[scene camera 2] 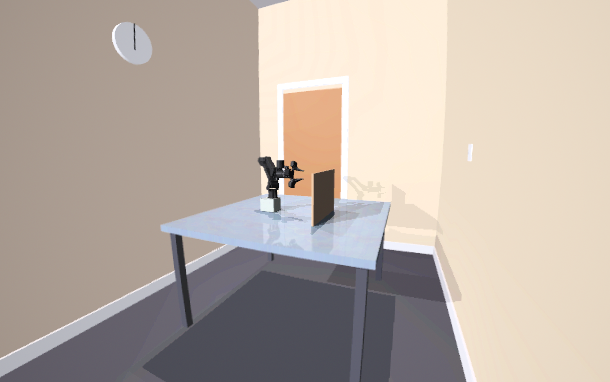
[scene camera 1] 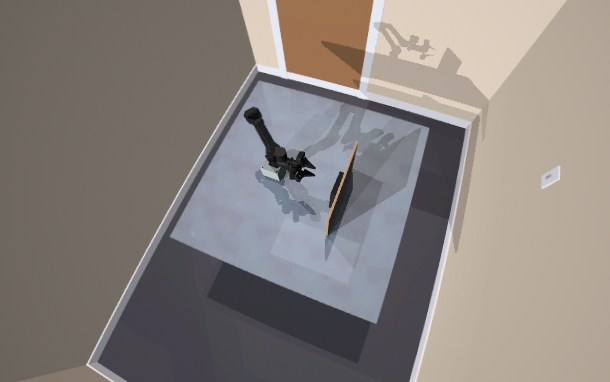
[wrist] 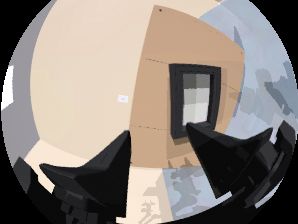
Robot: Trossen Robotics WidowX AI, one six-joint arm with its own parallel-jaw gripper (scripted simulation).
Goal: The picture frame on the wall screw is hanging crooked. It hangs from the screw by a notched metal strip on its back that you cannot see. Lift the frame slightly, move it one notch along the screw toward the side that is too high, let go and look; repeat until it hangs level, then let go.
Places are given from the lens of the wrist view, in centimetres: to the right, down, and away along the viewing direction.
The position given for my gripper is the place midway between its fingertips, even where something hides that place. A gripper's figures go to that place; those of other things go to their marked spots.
my gripper (wrist: 158, 130): 1, 2, 10
picture frame (wrist: 194, 90): 10, -5, 23
